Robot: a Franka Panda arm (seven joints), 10 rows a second.
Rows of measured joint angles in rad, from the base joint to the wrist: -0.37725, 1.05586, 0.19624, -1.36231, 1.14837, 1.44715, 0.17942; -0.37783, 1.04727, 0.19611, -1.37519, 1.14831, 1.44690, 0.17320; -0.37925, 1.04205, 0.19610, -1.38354, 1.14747, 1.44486, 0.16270; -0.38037, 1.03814, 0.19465, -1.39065, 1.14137, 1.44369, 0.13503; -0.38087, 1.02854, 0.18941, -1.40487, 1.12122, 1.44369, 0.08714; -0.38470, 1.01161, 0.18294, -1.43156, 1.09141, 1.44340, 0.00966; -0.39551, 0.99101, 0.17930, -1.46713, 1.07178, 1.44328, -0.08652; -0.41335, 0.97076, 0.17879, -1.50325, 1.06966, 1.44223, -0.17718; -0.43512, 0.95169, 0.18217, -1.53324, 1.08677, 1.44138, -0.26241; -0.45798, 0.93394, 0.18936, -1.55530, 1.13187, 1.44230, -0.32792; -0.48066, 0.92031, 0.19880, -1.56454, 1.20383, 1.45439, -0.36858; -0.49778, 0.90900, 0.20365, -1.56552, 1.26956, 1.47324, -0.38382
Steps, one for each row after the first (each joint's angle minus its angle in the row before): -0.00058, -0.00859, -0.00013, -0.01288, -0.00006, -0.00025, -0.00622; -0.00142, -0.00522, -0.00001, -0.00835, -0.00084, -0.00204, -0.01050; -0.00112, -0.00391, -0.00145, -0.00711, -0.00610, -0.00117, -0.02767; -0.00050, -0.00960, -0.00524, -0.01422, -0.02015, 0.00000, -0.04789; -0.00383, -0.01693, -0.00647, -0.02669, -0.02981, -0.00029, -0.07748; -0.01081, -0.02060, -0.00364, -0.03557, -0.01963, -0.00012, -0.09618; -0.01784, -0.02025, -0.00051, -0.03612, -0.00212, -0.00105, -0.09066; -0.02177, -0.01907, 0.00338, -0.02999, 0.01711, -0.00085, -0.08523; -0.02286, -0.01775, 0.00719, -0.02206, 0.04510, 0.00092, -0.06551; -0.02268, -0.01363, 0.00944, -0.00924, 0.07196, 0.01209, -0.04066; -0.01712, -0.01131, 0.00485, -0.00098, 0.06573, 0.01885, -0.01524
